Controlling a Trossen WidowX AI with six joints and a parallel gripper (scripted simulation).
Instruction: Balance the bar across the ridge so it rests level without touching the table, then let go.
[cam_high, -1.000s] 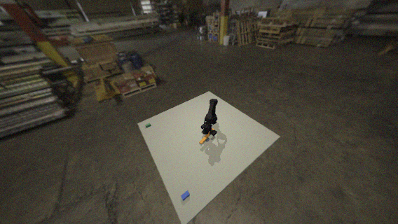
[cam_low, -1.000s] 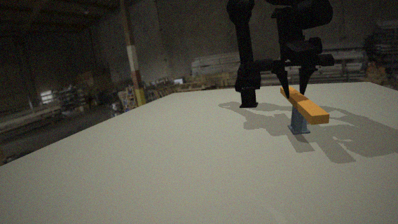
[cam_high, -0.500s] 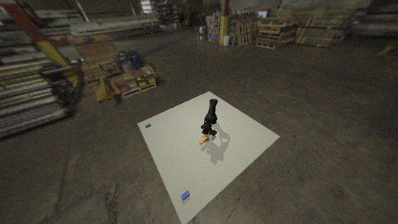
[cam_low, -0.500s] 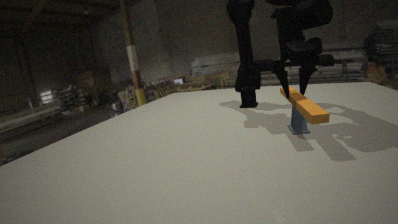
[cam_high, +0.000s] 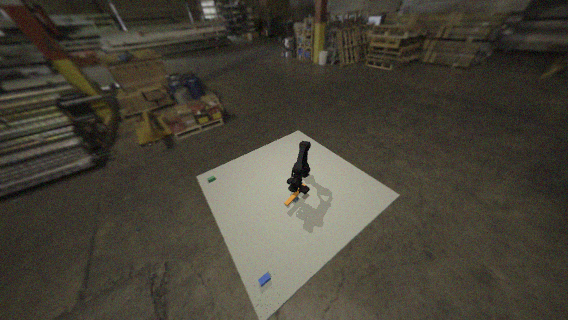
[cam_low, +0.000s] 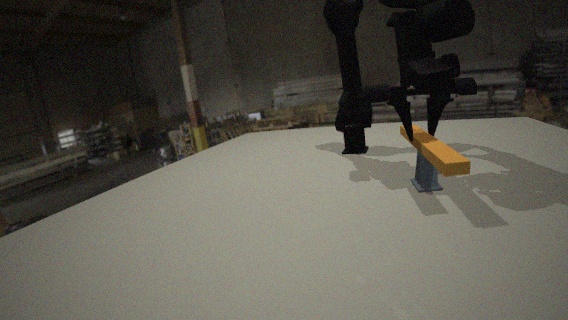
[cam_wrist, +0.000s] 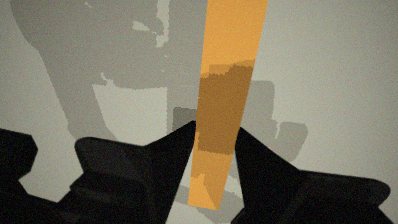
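Now: the bar 30 mm ahead of my gripper tip and 10 mm to the left of it. Also, from my gripper tip: green block: 520 mm ahead, 660 mm to the right, 60 mm below; blue block: 520 mm ahead, 340 mm to the left, 60 mm below.
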